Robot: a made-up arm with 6 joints.
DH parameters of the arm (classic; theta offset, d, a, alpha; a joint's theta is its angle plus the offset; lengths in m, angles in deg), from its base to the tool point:
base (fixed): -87.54 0 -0.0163 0
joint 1: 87.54 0.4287 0.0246 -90
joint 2: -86.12 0 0.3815 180
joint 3: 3.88 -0.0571 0.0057 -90
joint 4: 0 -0.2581 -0.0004 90
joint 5: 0 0.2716 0.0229 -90
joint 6: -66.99 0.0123 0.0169 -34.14
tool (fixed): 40.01 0.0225 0 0
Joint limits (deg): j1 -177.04..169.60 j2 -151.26..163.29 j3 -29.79..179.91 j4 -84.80..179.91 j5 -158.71..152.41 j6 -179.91..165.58
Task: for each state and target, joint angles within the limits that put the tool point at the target. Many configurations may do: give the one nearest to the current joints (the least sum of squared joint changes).
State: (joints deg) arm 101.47 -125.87 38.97 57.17 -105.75 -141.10
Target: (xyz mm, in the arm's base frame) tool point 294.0 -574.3 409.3
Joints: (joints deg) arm 102.75 -112.75 14.64 32.91 -104.37 -143.52
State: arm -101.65 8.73 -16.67 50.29 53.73 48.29
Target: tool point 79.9 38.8 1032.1
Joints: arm -115.14 -41.18 -29.79 90.66 47.54 69.08
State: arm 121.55 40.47 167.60 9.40 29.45 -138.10
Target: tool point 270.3 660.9 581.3
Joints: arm 79.13 77.67 135.24 -39.81 40.68 -132.49
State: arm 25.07 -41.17 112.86 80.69 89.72 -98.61
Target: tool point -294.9 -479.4 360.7
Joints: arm 53.14 -64.61 111.97 72.01 91.53 -98.55
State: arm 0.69 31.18 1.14 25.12 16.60 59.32
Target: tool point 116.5 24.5 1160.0
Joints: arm 4.34 0.29 30.78 67.61 -8.81 46.55
